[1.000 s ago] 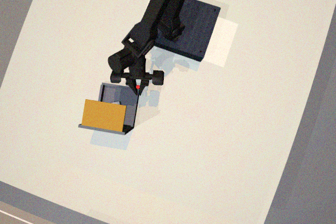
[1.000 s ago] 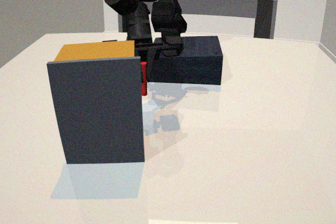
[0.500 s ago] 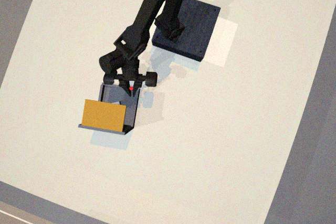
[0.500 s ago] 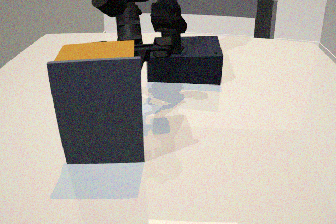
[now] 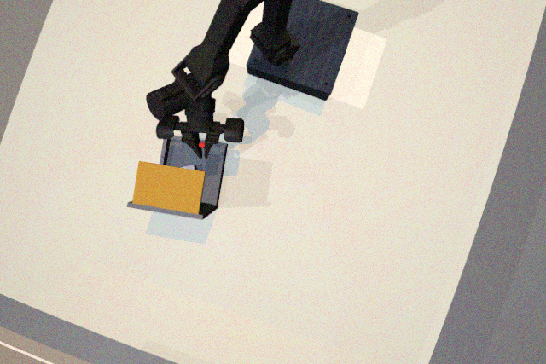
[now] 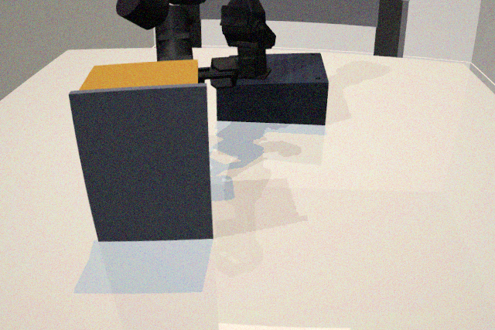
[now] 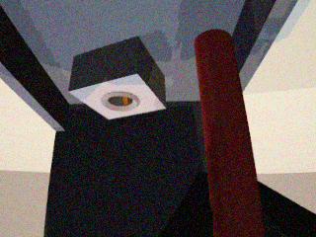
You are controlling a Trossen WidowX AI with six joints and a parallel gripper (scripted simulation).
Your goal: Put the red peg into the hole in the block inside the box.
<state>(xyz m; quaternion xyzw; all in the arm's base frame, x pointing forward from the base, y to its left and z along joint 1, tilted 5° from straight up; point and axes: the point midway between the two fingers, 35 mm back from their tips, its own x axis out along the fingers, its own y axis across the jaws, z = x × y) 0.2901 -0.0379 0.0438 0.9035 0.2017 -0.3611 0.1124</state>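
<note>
Now: the dark back wall 13 cm ahead of my gripper tip and 1 cm above it. Round my gripper tip: red peg: 3 cm behind, 1 cm to the right, 1 cm below; then orange roof: 11 cm above, 8 cm ahead, 2 cm to the right.
</note>
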